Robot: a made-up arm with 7 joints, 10 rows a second.
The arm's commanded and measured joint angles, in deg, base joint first. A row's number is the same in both.
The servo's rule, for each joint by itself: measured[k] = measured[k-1] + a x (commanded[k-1-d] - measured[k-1]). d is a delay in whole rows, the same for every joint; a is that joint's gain. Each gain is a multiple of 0.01, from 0.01 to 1. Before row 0 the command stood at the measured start. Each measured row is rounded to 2 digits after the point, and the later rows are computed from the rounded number. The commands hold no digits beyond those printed.
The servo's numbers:
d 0
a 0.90 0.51 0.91 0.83 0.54 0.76 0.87
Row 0, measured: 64.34, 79.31, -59.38, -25.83, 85.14, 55.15, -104.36
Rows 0 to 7, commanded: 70.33, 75.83, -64.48, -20.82, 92.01, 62.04, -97.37; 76.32, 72.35, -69.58, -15.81, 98.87, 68.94, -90.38; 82.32, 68.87, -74.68, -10.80, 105.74, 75.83, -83.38; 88.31, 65.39, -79.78, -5.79, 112.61, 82.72, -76.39; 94.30, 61.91, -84.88, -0.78, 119.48, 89.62, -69.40; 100.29, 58.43, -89.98, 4.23, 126.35, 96.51, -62.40; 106.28, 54.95, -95.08, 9.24, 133.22, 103.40, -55.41; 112.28, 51.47, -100.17, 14.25, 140.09, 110.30, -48.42
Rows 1 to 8, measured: 69.73, 77.54, -64.02, -21.67, 88.85, 60.39, -98.28; 75.66, 74.89, -69.08, -16.81, 94.26, 66.89, -91.41; 81.65, 71.82, -74.18, -11.82, 100.46, 73.68, -84.42; 87.64, 68.54, -79.28, -6.82, 107.02, 80.55, -77.43; 93.63, 65.16, -84.38, -1.81, 113.75, 87.44, -70.44; 99.62, 61.73, -89.48, 3.20, 120.55, 94.33, -63.45; 105.61, 58.27, -94.58, 8.21, 127.39, 101.22, -56.46; 111.61, 54.80, -99.67, 13.22, 134.25, 108.12, -49.47
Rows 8 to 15, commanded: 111.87, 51.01, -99.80, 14.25, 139.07, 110.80, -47.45; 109.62, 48.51, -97.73, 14.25, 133.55, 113.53, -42.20; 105.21, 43.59, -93.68, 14.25, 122.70, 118.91, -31.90; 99.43, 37.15, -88.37, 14.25, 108.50, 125.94, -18.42; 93.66, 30.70, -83.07, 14.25, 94.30, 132.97, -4.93; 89.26, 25.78, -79.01, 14.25, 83.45, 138.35, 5.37; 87.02, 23.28, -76.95, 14.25, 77.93, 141.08, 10.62; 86.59, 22.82, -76.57, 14.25, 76.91, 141.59, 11.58
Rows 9 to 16, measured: 111.84, 52.87, -99.79, 14.07, 136.85, 110.16, -47.71; 109.84, 50.65, -97.92, 14.22, 135.07, 112.72, -42.92; 105.67, 47.05, -94.06, 14.24, 128.39, 117.42, -33.33; 100.05, 42.00, -88.88, 14.25, 117.65, 123.90, -20.36; 94.30, 36.24, -83.59, 14.25, 105.04, 130.79, -6.94; 89.76, 30.91, -79.42, 14.25, 93.38, 136.54, 3.77; 87.29, 27.02, -77.17, 14.25, 85.04, 139.99, 9.73; 86.66, 24.88, -76.62, 14.25, 80.65, 141.21, 11.34
